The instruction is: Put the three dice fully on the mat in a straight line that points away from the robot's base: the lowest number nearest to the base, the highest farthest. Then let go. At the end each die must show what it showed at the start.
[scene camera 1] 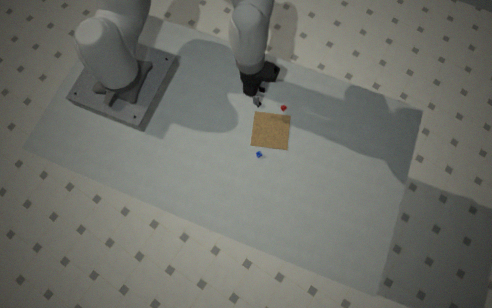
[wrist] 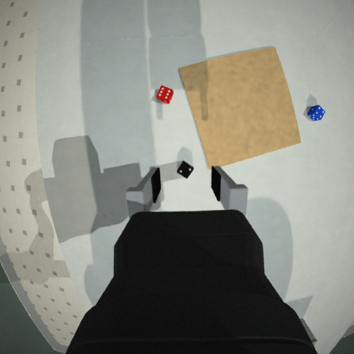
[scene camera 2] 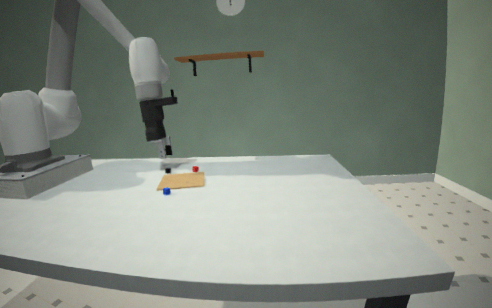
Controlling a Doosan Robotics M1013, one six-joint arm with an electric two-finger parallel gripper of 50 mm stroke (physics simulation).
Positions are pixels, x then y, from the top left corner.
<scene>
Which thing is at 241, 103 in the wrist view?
A tan mat.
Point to a tan mat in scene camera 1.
At 270, 130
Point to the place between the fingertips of my gripper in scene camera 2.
166, 156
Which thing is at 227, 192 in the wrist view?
My gripper.
</scene>
